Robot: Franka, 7 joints.
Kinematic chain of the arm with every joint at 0, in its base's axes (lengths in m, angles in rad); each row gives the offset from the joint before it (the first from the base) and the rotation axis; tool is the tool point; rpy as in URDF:
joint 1: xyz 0 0 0.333 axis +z
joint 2: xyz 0 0 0 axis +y
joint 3: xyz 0 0 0.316 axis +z
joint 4: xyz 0.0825 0 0 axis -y
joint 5: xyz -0.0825 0 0.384 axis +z
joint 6: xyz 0 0 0 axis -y
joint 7: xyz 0.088 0 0 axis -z
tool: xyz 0 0 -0.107 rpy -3.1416 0 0
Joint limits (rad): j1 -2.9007..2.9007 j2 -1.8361..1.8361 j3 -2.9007..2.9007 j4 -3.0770..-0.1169 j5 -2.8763..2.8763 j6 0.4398..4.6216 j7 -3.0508..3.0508
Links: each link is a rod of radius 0.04 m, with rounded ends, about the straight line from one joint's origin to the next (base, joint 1, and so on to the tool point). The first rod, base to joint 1, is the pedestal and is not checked.
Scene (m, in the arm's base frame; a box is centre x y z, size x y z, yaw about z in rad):
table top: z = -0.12
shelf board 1: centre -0.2 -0.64 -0.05 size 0.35 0.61 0.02 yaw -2
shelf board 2: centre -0.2 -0.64 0.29 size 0.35 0.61 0.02 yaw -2
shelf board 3: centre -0.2 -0.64 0.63 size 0.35 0.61 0.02 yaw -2
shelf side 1: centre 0.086 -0.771 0.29 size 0.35 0.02 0.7 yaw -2
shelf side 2: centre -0.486 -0.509 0.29 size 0.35 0.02 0.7 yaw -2
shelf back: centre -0.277 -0.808 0.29 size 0.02 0.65 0.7 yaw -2
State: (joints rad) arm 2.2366 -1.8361 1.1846 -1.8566 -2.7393 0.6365 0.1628
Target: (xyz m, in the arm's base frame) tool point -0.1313 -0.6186 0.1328
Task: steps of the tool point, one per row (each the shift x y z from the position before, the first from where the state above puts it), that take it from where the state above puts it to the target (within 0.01 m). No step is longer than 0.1 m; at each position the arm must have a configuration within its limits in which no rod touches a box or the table.
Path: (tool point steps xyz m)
1: 0.0497 0.0666 0.0111
2: 0.0353 0.0805 -0.0014
3: 0.0239 0.0908 -0.0097
4: -0.0366 -0.0273 -0.0674
5: -0.0282 -0.0076 -0.0793
6: -0.0149 0.0144 -0.0843
7: 0.0011 0.0363 -0.0807
8: -0.0252 -0.0749 -0.0037
9: -0.0293 -0.0681 0.0021
10: -0.0306 -0.0587 0.0029
11: -0.0292 -0.0481 -0.0013

